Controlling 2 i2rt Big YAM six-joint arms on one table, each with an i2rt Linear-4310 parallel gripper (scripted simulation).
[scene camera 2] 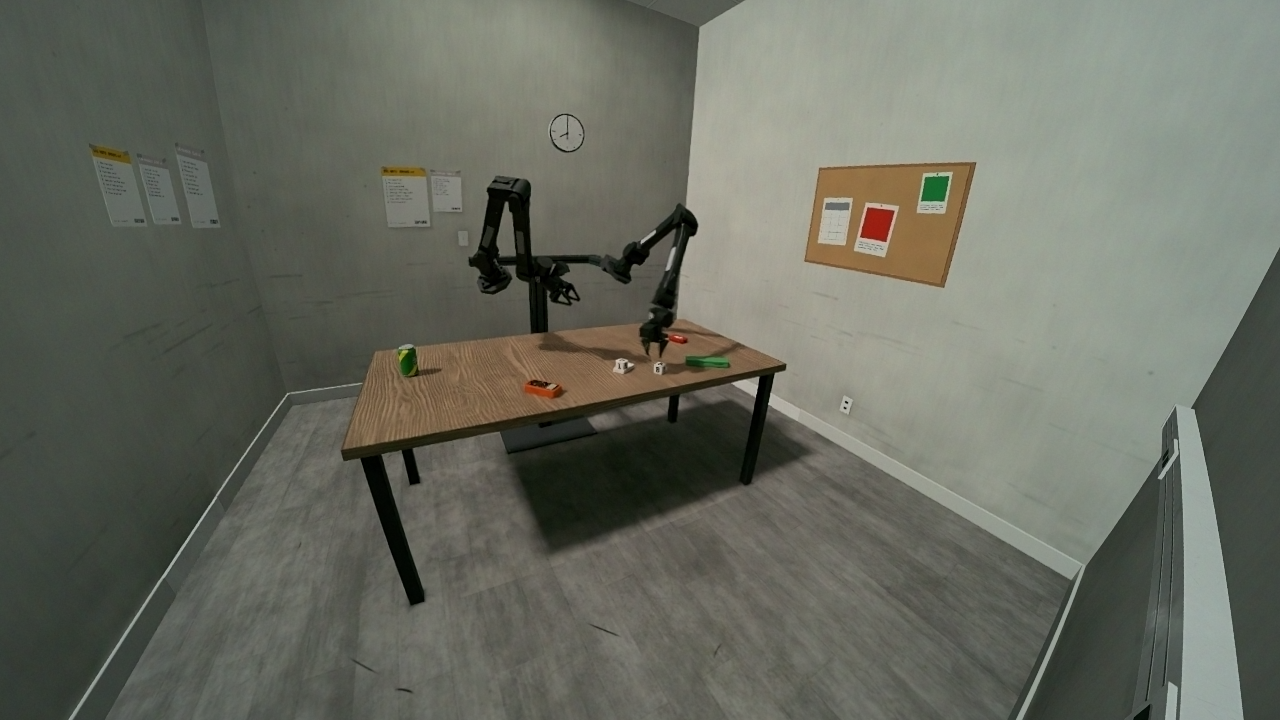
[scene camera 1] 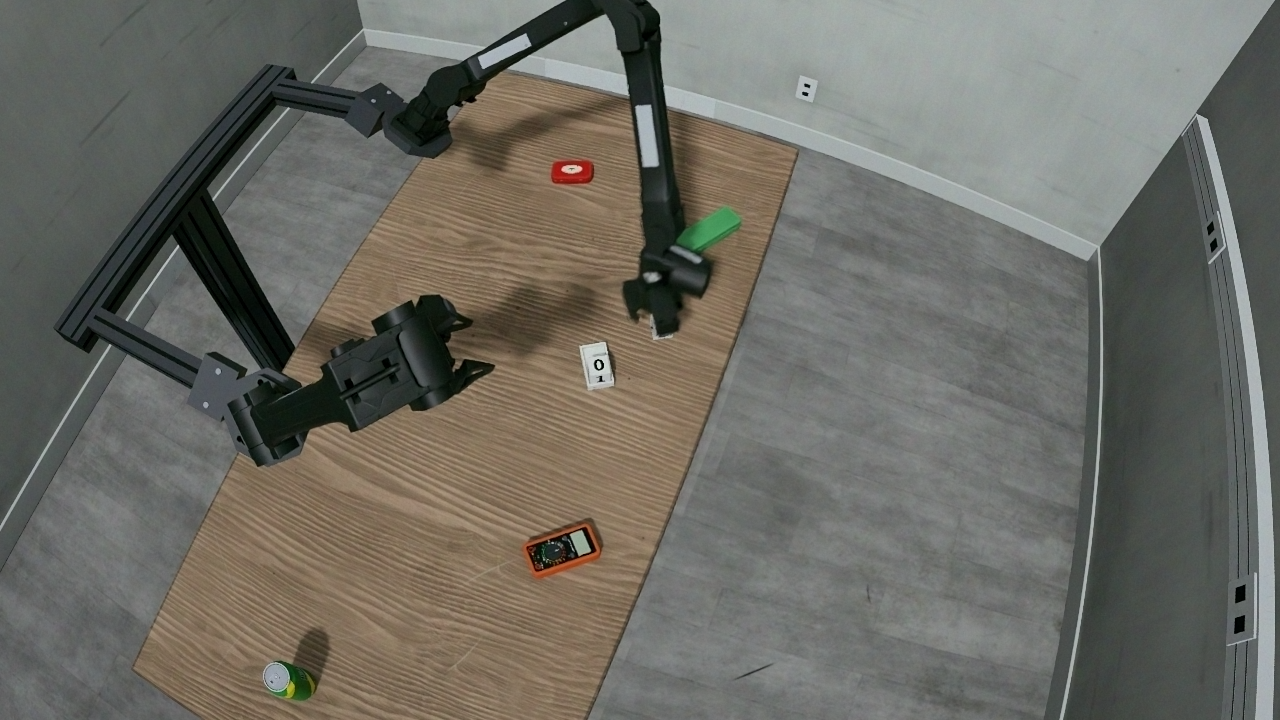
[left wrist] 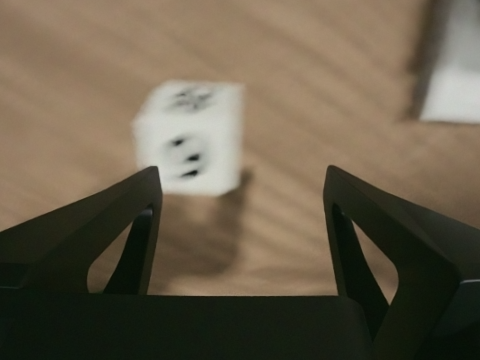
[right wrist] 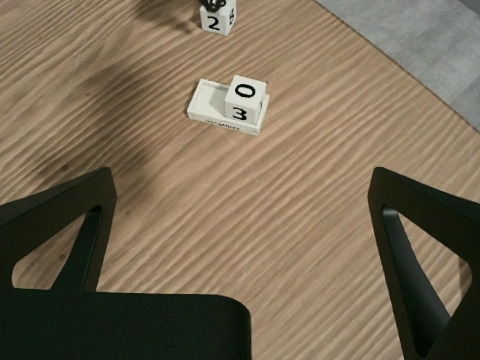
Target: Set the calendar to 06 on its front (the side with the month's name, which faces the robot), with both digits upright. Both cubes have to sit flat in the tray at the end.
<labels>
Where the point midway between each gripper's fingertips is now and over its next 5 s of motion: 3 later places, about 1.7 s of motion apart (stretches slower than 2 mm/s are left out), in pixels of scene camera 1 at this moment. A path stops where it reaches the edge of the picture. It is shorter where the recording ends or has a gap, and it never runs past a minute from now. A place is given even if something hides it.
My left gripper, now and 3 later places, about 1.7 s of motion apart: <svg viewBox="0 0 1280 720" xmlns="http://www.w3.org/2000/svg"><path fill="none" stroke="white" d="M649 320L602 366L595 374L611 369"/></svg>
My right gripper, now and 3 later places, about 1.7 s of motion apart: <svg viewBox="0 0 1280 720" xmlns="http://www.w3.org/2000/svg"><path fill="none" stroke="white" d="M482 345L561 277L565 295L567 284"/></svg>
</labels>
